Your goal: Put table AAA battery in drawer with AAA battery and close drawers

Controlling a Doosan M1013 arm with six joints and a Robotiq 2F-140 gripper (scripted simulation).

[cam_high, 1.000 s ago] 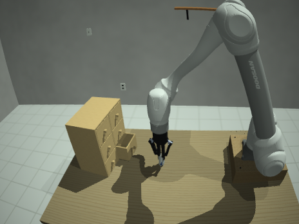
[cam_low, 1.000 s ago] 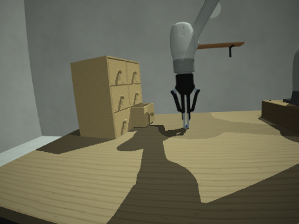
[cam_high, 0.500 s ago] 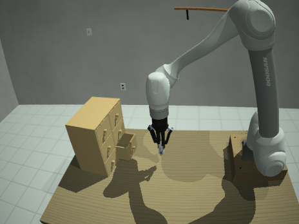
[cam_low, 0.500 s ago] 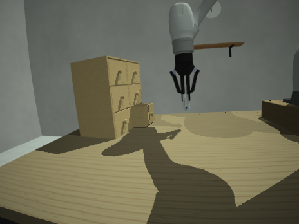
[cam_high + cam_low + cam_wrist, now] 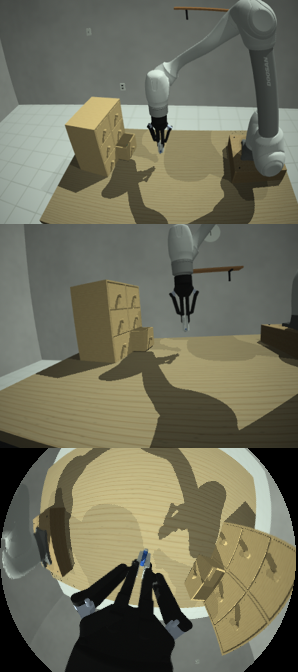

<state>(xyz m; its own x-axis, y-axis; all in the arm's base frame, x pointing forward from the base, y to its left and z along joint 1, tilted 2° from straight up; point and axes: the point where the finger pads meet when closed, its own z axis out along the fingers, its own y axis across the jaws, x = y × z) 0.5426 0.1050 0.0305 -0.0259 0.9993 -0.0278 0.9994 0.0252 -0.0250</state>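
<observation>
The blue AAA battery lies 30 mm below my hand.
</observation>
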